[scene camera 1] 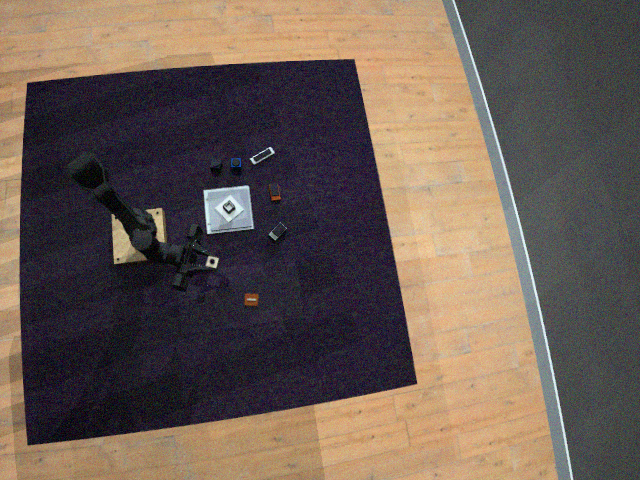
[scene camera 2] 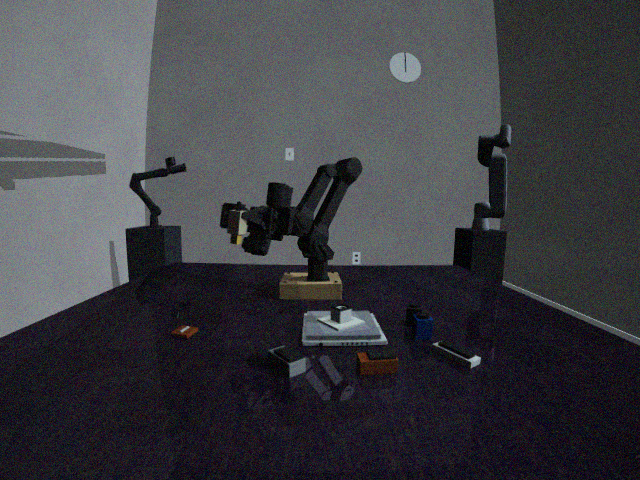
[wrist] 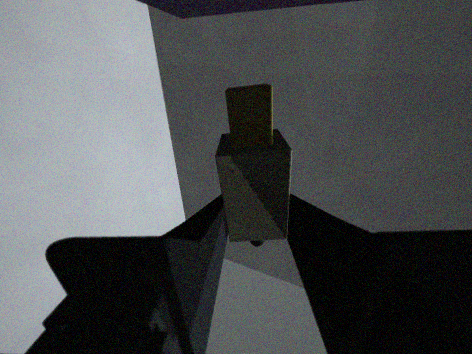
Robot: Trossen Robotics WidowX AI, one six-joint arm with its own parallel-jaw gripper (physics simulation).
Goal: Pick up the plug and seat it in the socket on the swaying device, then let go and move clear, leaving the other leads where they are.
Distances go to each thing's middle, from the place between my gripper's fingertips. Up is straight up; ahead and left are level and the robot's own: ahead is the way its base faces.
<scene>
Right now my hand is 1 cm past the plug [wrist: 253, 161] and 2 cm above it. From my hand the other things lie so: orange-and-black block [scene camera 2: 377, 361]: 22 cm ahead, 26 cm to the left, 22 cm below; grey block [scene camera 2: 288, 361]: 21 cm ahead, 12 cm to the left, 22 cm below; device [scene camera 2: 341, 323]: 5 cm ahead, 22 cm to the left, 20 cm below.
</scene>
